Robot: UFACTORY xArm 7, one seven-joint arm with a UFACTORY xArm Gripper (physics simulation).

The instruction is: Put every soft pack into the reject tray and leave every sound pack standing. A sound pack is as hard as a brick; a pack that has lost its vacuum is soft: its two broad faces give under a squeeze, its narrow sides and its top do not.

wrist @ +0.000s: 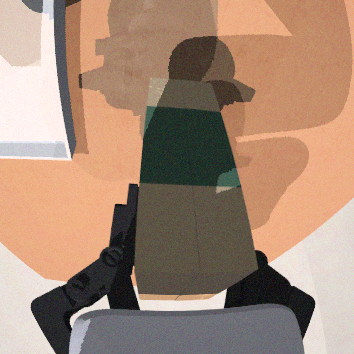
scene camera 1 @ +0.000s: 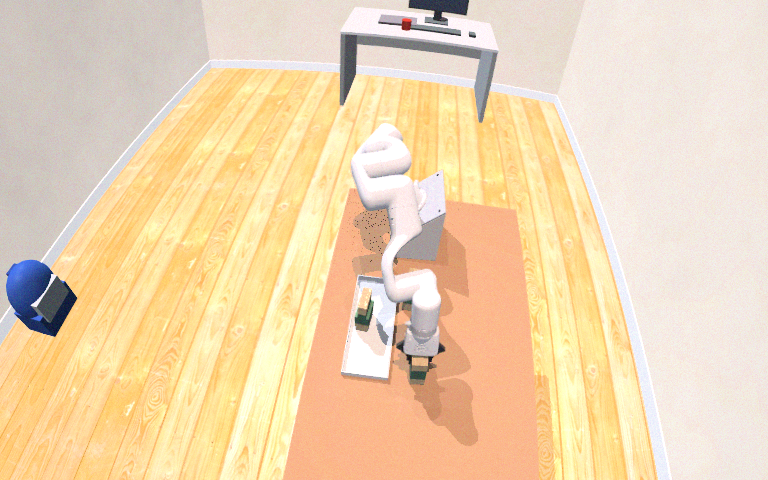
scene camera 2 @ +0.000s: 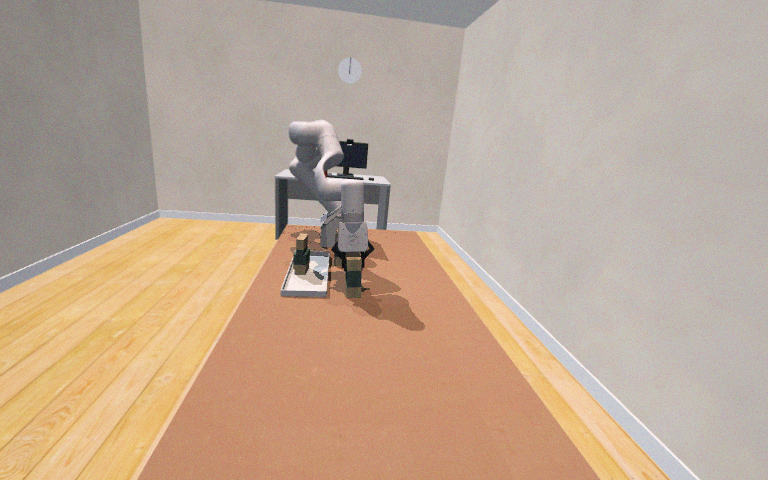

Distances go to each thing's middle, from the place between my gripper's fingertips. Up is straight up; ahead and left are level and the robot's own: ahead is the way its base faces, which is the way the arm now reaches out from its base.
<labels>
My hand is 14 cm past the white reject tray [scene camera 1: 367,354], 18 cm to the left of it and 8 cm above it.
</labels>
